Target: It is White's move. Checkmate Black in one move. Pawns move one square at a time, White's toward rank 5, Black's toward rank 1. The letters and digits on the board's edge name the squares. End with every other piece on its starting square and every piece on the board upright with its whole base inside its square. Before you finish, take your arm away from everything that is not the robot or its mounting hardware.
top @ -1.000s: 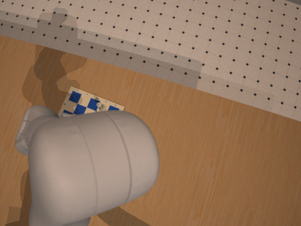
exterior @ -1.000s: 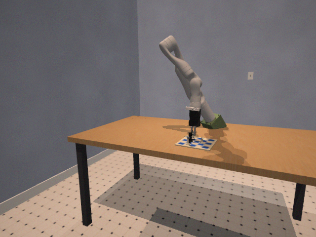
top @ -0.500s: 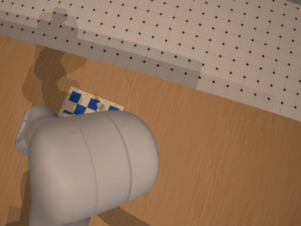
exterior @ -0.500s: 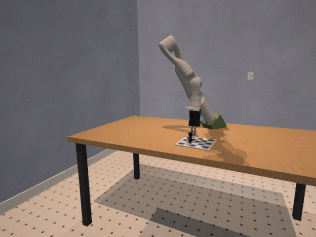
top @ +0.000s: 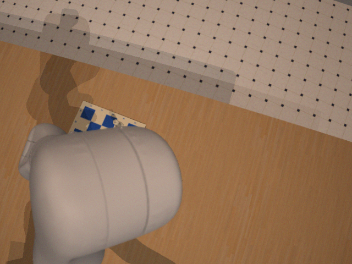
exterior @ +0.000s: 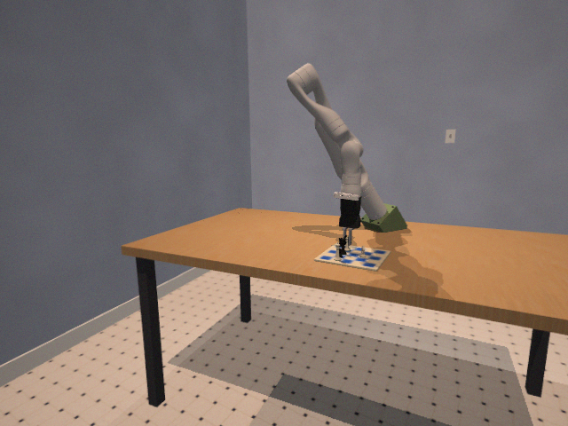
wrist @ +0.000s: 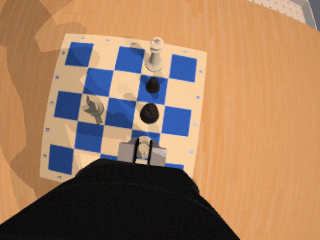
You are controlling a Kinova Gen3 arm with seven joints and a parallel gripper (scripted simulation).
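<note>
The blue-and-cream chessboard is 5 cm ahead of my hand, 3 cm to the left of it and 4 cm below it.
</note>
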